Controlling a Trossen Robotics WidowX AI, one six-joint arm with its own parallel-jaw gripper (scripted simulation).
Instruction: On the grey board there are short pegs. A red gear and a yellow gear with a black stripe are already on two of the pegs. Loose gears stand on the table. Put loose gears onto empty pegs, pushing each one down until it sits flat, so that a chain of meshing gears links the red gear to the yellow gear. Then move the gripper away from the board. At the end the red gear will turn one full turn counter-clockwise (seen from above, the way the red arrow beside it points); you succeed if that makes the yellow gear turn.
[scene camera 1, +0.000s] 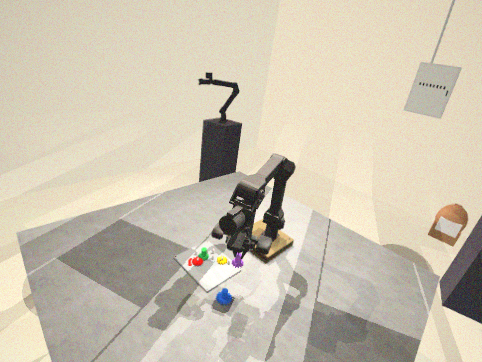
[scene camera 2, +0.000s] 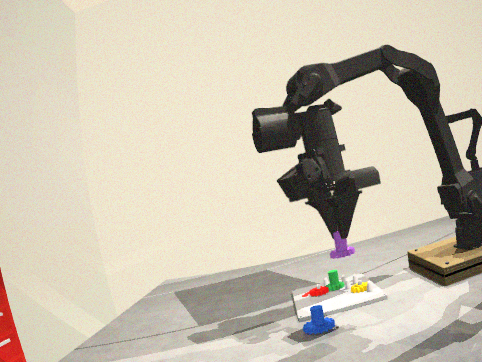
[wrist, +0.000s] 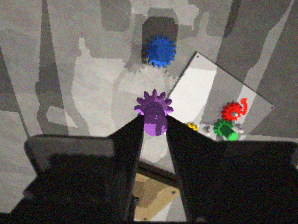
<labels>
my gripper: scene camera 1 238, 257; scene camera 2; wrist
same spot on my gripper: (wrist: 73, 172) = (scene camera 2: 333, 196)
</labels>
